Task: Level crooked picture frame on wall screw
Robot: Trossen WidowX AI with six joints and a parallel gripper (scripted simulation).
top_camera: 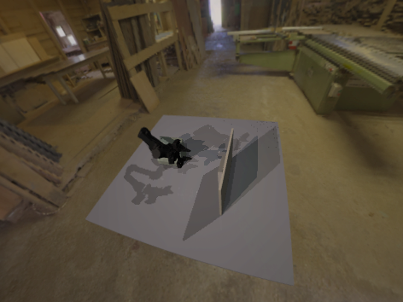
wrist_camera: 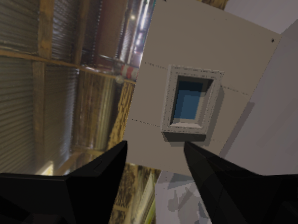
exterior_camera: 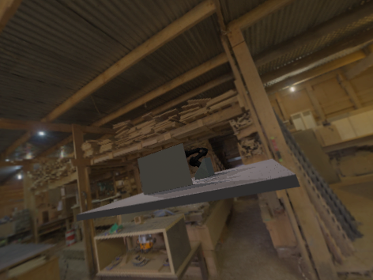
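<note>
Now: the picture frame 20 cm ahead of my gripper tip, 4 cm to the right of it and 9 cm below it. The rest, counted from my gripper tip: wall panel: 21 cm ahead, 3 cm to the right, 10 cm below.
</note>
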